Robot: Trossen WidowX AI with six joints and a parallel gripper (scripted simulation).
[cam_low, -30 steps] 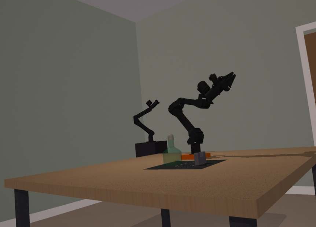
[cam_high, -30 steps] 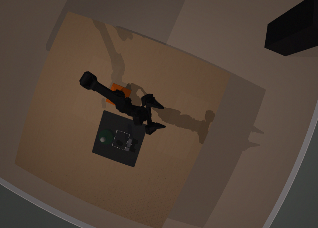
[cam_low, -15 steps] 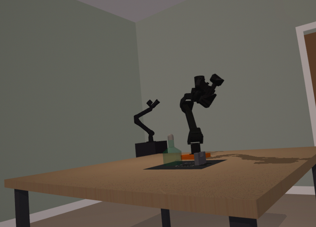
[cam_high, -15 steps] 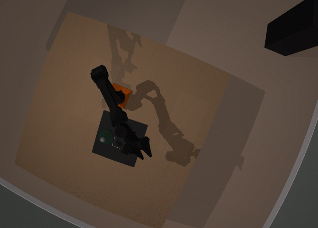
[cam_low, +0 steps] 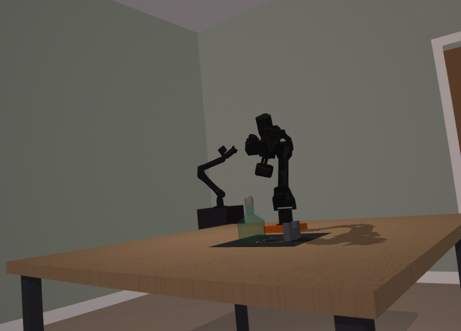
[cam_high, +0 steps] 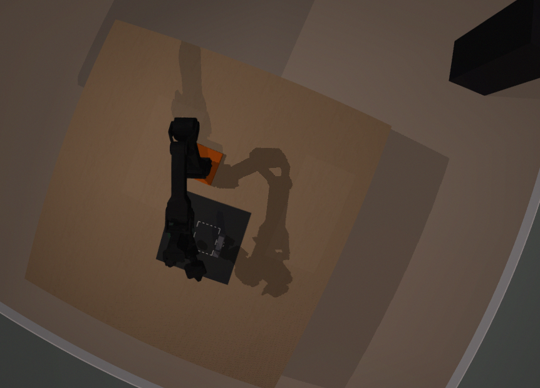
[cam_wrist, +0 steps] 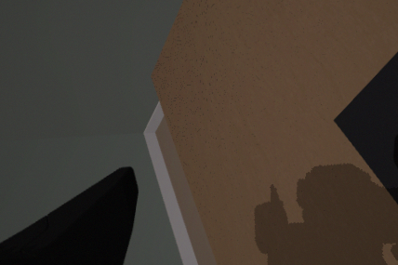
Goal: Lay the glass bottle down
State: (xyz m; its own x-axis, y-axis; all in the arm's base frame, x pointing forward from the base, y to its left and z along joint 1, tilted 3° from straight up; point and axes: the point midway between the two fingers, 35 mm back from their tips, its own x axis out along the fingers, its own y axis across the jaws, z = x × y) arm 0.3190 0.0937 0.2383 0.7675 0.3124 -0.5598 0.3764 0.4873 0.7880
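Now: the green glass bottle 60 mm behind my gripper tip, 120 mm to the right of it and 170 mm below it. From my gripper tip the other things lie so: black mat 60 mm behind, 40 mm to the right, 260 mm below.
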